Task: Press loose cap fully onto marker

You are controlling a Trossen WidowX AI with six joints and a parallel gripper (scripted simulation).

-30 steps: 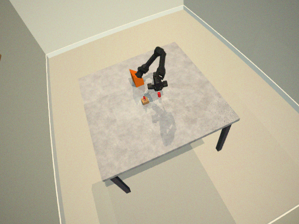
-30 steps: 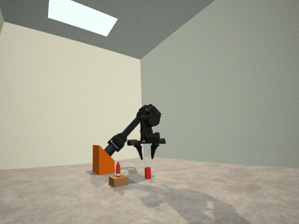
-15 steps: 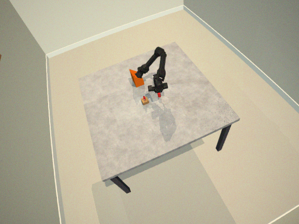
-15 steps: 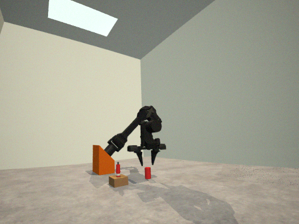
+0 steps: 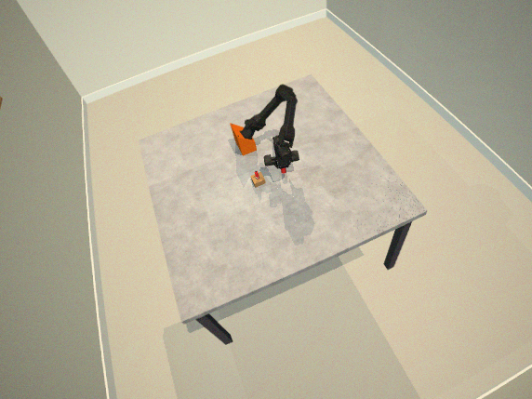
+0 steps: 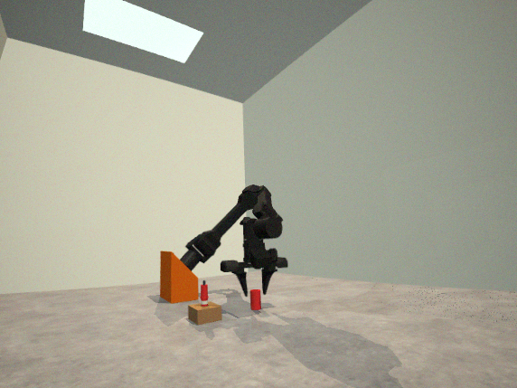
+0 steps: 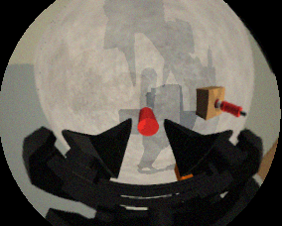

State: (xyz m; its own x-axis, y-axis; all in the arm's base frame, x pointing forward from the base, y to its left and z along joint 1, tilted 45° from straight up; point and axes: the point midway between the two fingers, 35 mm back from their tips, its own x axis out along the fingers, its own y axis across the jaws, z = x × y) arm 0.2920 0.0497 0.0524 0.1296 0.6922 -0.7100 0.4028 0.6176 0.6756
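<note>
My gripper tip is now 10 mm above the red cap. Also, from my gripper tip: brown holder block 150 mm to the right, 30 mm behind, 20 mm below.
</note>
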